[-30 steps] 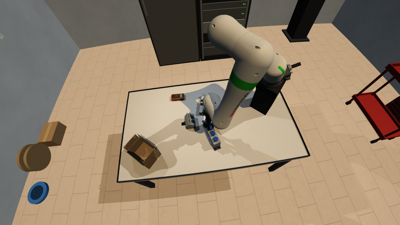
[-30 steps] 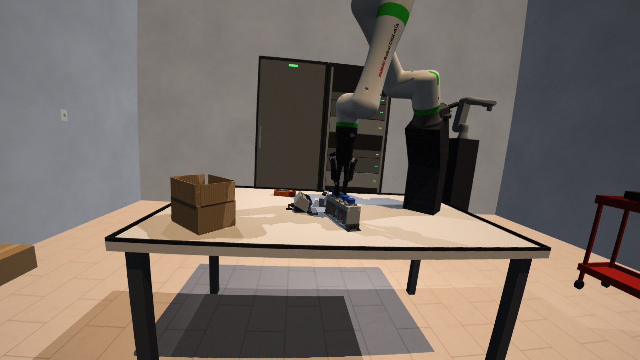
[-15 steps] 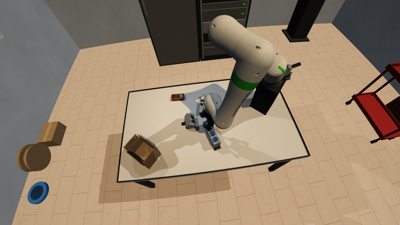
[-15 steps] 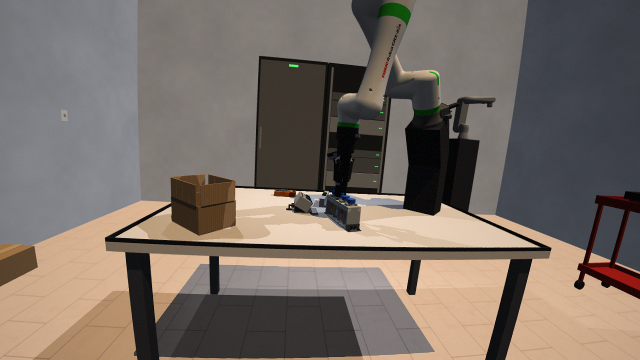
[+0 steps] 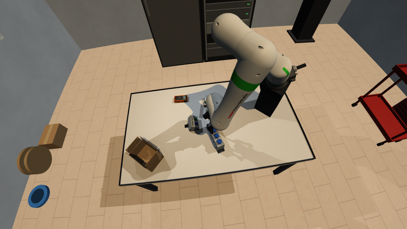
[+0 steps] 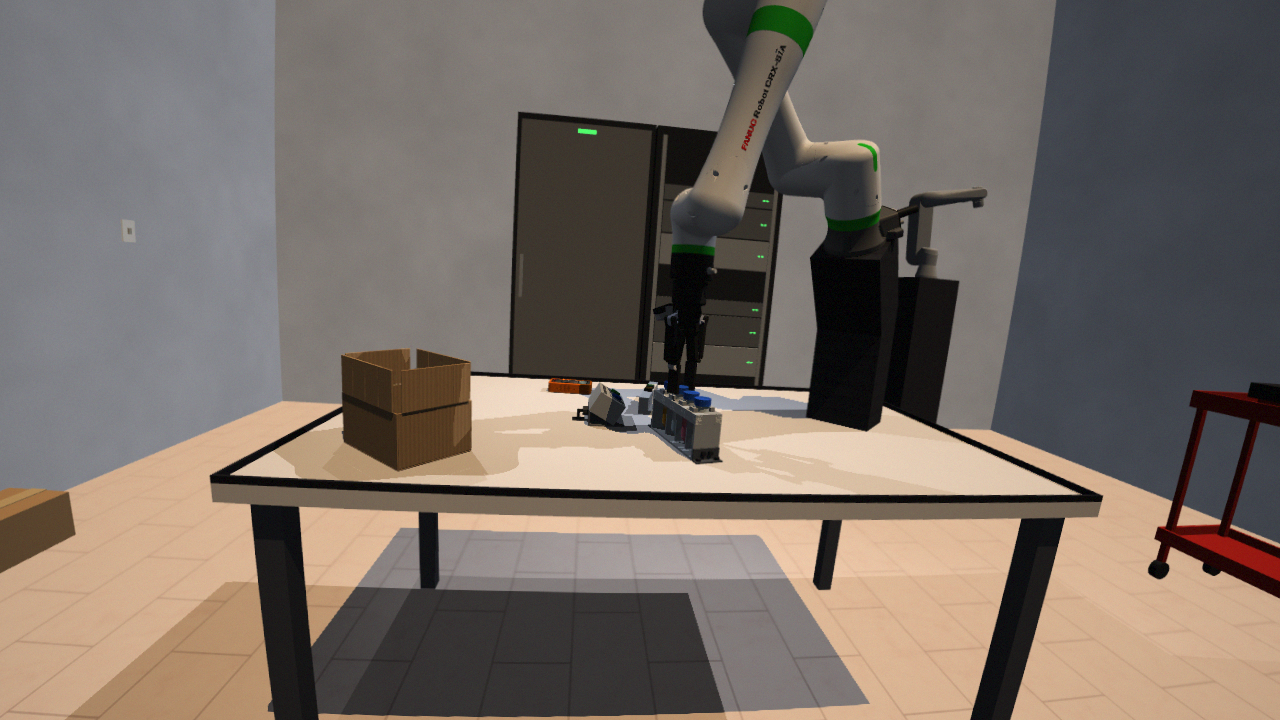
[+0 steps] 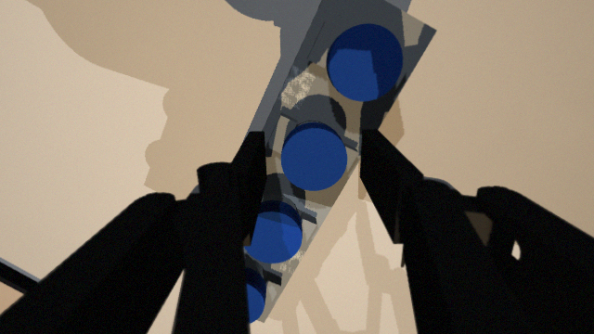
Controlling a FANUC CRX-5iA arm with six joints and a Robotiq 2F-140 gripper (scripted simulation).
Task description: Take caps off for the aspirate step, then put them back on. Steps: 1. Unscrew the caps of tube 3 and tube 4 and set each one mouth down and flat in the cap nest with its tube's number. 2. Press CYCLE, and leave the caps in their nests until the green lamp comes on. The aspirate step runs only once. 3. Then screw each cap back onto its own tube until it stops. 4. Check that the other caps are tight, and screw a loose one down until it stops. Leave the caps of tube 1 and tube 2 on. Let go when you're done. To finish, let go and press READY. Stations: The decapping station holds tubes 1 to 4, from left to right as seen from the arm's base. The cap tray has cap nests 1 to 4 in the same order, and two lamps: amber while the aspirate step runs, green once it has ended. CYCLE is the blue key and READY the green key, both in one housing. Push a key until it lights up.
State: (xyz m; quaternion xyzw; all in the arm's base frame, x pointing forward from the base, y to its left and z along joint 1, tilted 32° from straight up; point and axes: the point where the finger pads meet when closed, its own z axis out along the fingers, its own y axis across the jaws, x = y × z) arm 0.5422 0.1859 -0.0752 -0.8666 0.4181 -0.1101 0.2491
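Right now the blue cap is 30 mm below my hand. From my hand the other things lie so: blue cycle key (140 mm ahead, 110 mm to the right, 70 mm below); then key housing (160 mm ahead, 130 mm to the right, 90 mm below); then green ready key (140 mm ahead, 150 mm to the right, 70 mm below).
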